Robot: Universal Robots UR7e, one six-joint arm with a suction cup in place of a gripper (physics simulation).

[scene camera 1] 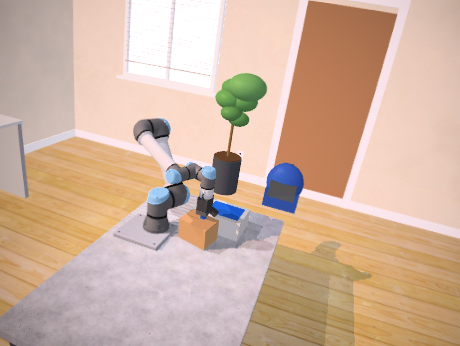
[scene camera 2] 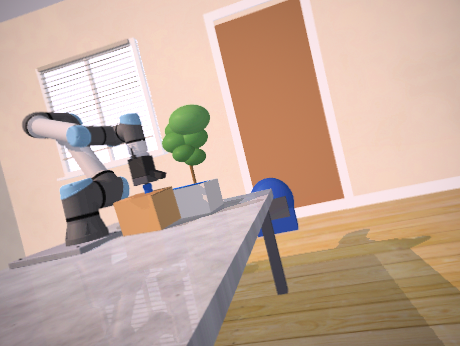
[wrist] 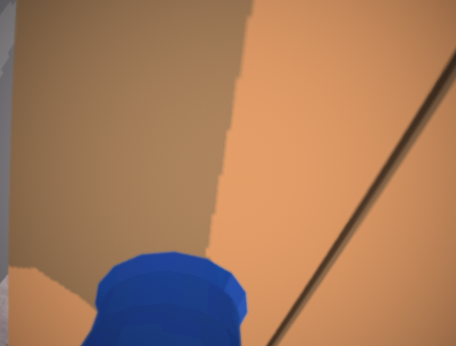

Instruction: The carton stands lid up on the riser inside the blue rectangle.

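Seen in the pictures: hand, its tool point: (scene camera 1: 202, 219) (wrist: 184, 272); arm's base, origin of its link: (scene camera 1: 156, 226) (scene camera 2: 88, 239).
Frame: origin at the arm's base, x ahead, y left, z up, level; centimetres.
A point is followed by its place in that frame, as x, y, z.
The brown carton (scene camera 1: 198, 233) @(27.5, -7.3, 8.0) (scene camera 2: 146, 213) @(27.7, -7.1, 5.4) (wrist: 312, 137) @(31.0, -0.2, 12.1) stands lid up on the table, its closing seam on top, right beside the grey riser (scene camera 1: 235, 228) @(45.1, 8.1, 6.9) (scene camera 2: 198, 199) @(43.5, 8.4, 4.7). My suction cup (scene camera 1: 202, 216) (scene camera 2: 147, 187) (wrist: 168, 298) presses down on the carton's lid near the edge that faces the riser. In the wrist view the lid fills the frame and the arm's shadow covers its left part. The carton rests on the table.
The arm's base stands on a plate (scene camera 1: 136, 237) @(-4.8, -15.1, 0.6) left of the carton. A potted plant (scene camera 1: 226, 173) (scene camera 2: 187, 134) stands behind the riser. A blue domed bin (scene camera 1: 283, 189) (scene camera 2: 277, 206) sits on the floor by the door. The table's edge (scene camera 2: 235, 268) @(63.1, -58.9, -3.2) runs to the right.
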